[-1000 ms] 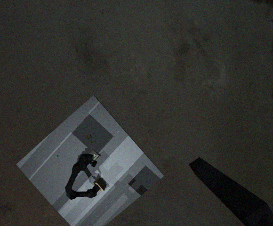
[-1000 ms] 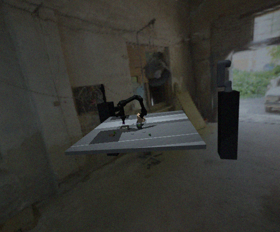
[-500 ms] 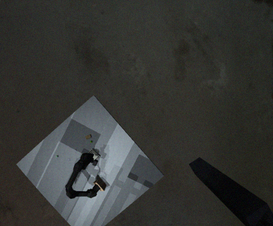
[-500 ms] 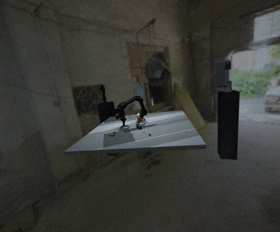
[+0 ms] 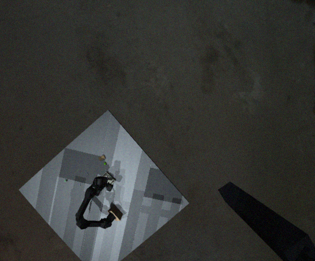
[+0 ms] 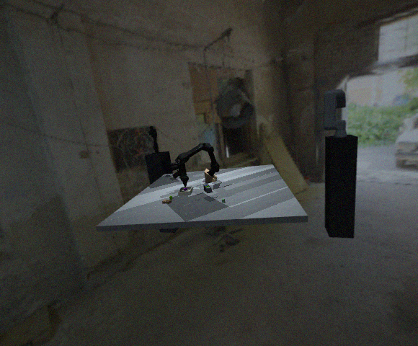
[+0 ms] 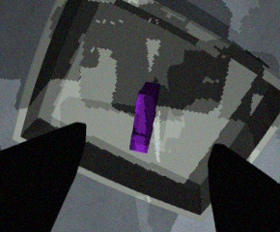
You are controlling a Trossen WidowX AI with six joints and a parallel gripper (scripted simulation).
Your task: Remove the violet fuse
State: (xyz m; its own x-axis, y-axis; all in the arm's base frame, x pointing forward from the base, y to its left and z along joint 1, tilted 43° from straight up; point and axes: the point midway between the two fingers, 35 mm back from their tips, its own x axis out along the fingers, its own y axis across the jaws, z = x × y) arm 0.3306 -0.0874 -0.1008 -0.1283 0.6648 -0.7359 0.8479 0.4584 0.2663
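Now: the violet fuse 30 mm below my gripper tip and 10 mm ahead of it. Round my gripper tip: white tray (50 mm below); then yellow fuse (180 mm to the left, 50 mm behind, 30 mm below); then blue fuse (170 mm to the left, 60 mm behind, 30 mm below).
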